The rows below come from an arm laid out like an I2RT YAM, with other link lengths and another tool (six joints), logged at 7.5 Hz.
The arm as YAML. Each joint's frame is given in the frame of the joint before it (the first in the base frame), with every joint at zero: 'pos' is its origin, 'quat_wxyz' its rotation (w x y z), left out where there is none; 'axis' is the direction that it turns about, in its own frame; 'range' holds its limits. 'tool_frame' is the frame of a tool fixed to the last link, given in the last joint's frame.
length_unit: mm
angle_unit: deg
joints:
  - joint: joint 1
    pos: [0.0, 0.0, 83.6]
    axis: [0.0, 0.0, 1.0]
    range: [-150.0, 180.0]
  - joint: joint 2
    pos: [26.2, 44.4, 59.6]
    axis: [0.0, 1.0, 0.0]
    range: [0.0, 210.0]
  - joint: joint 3
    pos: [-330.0, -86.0, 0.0]
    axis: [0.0, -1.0, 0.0]
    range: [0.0, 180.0]
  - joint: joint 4
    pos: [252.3, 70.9, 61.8]
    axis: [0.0, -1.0, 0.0]
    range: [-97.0, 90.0]
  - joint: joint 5
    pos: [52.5, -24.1, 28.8]
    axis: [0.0, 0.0, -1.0]
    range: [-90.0, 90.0]
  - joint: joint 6
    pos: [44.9, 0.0, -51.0]
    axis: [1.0, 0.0, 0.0]
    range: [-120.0, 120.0]
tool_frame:
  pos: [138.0, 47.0, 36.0]
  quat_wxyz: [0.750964, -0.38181, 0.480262, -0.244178]
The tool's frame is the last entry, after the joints.
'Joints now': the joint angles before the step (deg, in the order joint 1, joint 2, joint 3, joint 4, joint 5, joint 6). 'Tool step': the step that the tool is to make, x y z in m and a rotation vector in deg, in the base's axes. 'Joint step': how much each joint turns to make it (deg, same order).
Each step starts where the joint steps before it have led.
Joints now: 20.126 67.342 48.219 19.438 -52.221 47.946
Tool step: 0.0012 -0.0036 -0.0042 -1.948 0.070 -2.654
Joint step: -0.113 -1.328 0.329 -4.554 2.577 -2.785
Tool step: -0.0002 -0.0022 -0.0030 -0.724 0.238 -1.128
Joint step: -0.071 -0.735 -0.252 -1.578 1.088 -0.826
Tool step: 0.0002 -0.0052 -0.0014 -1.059 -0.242 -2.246
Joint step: -0.343 -1.343 -0.047 -2.449 1.978 -1.385
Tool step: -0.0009 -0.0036 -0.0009 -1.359 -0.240 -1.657
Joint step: -0.176 -1.107 0.444 -3.024 1.606 -1.736
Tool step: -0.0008 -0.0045 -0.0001 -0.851 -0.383 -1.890
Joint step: -0.137 -1.246 0.035 -1.900 1.849 -1.004
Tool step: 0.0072 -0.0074 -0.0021 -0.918 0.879 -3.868
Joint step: -0.200 -0.889 0.303 -2.405 3.712 -0.123
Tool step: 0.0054 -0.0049 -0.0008 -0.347 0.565 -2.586
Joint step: -0.011 -0.422 0.178 -1.064 2.568 0.296
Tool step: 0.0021 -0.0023 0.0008 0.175 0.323 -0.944
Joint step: -0.090 -0.168 0.124 -0.248 0.805 0.491
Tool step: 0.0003 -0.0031 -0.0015 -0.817 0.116 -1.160
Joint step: -0.158 -0.546 0.162 -1.490 1.104 -0.701
